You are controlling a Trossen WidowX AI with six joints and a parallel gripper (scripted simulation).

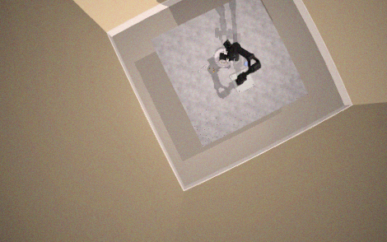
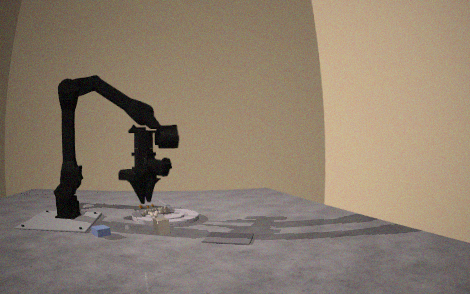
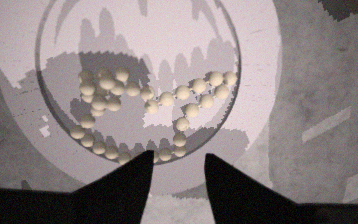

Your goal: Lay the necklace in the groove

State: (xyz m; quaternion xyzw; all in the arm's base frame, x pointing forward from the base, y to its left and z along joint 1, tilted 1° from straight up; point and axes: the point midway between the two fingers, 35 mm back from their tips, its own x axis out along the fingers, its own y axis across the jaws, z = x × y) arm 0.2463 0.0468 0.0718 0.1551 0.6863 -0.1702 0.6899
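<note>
Now: the round bead board 50 mm ahead of my gripper tip, 40 mm below it and 10 mm to the left of it. The rest, counted from my gripper tip: flat grey plate (220 mm to the right, 210 mm ahead, 40 mm below); then cream cube (160 mm to the right, 50 mm ahead, 30 mm below); then blue block (190 mm to the right, 90 mm behind, 40 mm below).
</note>
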